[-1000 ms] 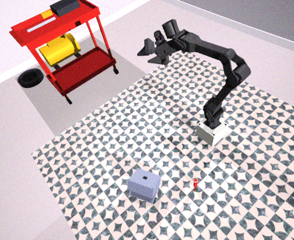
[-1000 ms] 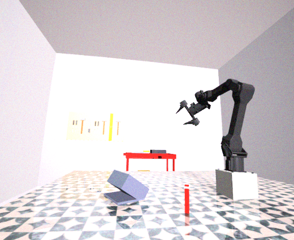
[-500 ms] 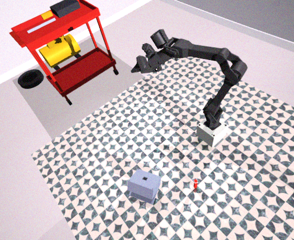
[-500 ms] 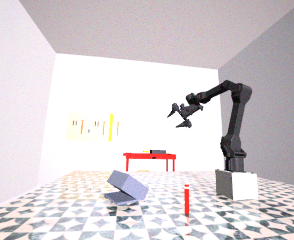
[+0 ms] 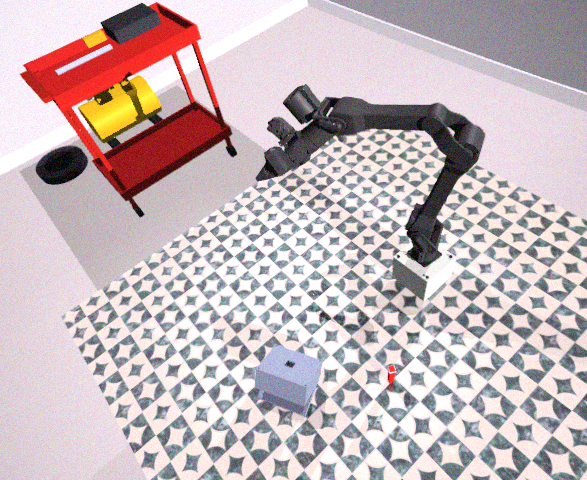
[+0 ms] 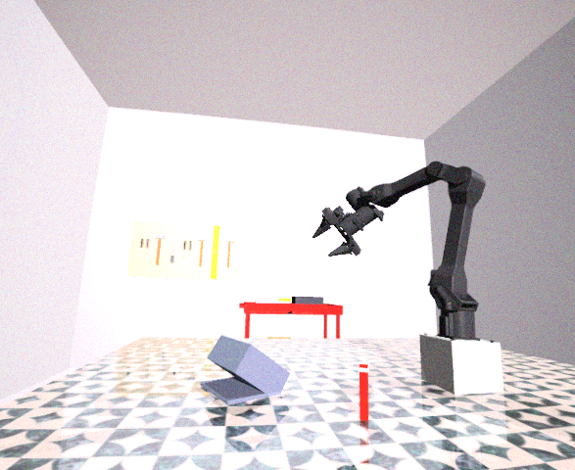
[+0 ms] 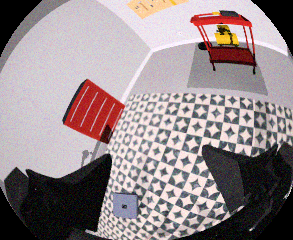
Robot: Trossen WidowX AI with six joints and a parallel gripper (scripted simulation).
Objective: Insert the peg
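My gripper tip is now 20 mm short of the red peg, 480 mm to the right of it and 280 mm above it. Round my gripper tip: sloped panel 210 mm ahead, 320 mm to the left, 300 mm below.
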